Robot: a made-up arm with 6 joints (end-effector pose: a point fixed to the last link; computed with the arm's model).
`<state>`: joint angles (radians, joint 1 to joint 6).
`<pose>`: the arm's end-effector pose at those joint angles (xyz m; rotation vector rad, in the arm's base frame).
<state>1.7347 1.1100 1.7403 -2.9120 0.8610 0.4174</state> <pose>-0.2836 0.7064 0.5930 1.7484 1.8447 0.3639</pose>
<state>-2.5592 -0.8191 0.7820 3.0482 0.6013 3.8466</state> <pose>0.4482 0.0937 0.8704 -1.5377 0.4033 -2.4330</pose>
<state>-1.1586 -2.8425 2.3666 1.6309 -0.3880 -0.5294</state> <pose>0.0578 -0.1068 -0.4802 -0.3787 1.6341 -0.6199</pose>
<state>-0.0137 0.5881 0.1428 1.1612 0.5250 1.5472</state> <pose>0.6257 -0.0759 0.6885 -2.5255 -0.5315 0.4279</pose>
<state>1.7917 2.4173 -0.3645 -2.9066 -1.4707 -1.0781</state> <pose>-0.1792 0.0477 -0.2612 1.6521 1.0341 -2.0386</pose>
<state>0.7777 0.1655 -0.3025 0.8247 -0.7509 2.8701</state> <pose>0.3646 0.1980 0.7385 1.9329 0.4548 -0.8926</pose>
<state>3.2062 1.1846 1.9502 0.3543 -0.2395 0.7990</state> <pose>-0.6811 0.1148 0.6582 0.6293 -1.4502 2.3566</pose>
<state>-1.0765 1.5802 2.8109 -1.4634 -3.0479 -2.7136</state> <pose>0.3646 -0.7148 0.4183 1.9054 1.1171 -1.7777</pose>
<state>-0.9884 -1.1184 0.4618 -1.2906 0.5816 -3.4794</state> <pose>-0.2231 0.2537 0.7375 -1.2223 -0.6142 -2.3558</pose>
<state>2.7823 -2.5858 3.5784 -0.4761 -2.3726 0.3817</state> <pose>0.0702 0.1341 -0.3642 2.2151 -0.5107 -1.0180</pose>
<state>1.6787 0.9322 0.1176 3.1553 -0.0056 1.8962</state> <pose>-0.2362 0.6116 0.3335 0.2605 1.3742 0.9163</pose>
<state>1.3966 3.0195 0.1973 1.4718 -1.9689 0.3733</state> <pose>-0.0093 -0.1492 -0.5808 1.4681 -0.0397 0.2997</pose>
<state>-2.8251 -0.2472 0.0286 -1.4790 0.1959 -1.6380</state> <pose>-0.1790 -0.0423 0.6610 0.1678 -2.8499 0.0693</pose>
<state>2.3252 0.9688 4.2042 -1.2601 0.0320 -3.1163</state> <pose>-0.0696 0.1495 0.6581 1.2095 -0.4012 -0.7440</pose>
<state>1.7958 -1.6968 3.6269 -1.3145 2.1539 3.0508</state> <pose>0.1571 -0.4943 -0.1812 -2.2046 -0.3638 -0.6712</pose>
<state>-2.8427 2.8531 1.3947 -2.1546 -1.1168 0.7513</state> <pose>-0.0184 -0.1031 -0.6104 1.7384 -2.0158 -1.2837</pose>
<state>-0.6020 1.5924 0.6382 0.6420 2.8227 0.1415</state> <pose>0.5790 -0.5620 0.0292 -0.4056 -1.7603 0.1500</pose>
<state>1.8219 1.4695 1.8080 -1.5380 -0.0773 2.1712</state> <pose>-0.2107 0.8435 0.2032 -0.1330 -0.8206 1.6989</pose>
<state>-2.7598 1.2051 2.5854 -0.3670 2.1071 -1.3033</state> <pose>-0.6400 -0.0870 0.6756 -1.9228 -0.4536 0.8176</pose>
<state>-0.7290 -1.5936 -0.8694 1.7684 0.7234 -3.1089</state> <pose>-0.3117 0.3229 0.5119 0.8950 -0.3575 0.2371</pose>
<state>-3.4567 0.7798 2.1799 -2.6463 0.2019 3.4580</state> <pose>-0.5344 0.0178 0.8687 1.1754 -0.9497 1.8250</pose>
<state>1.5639 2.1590 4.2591 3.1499 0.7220 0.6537</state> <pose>-0.1668 0.3169 0.1528 -1.8136 -1.0017 -1.6398</pose>
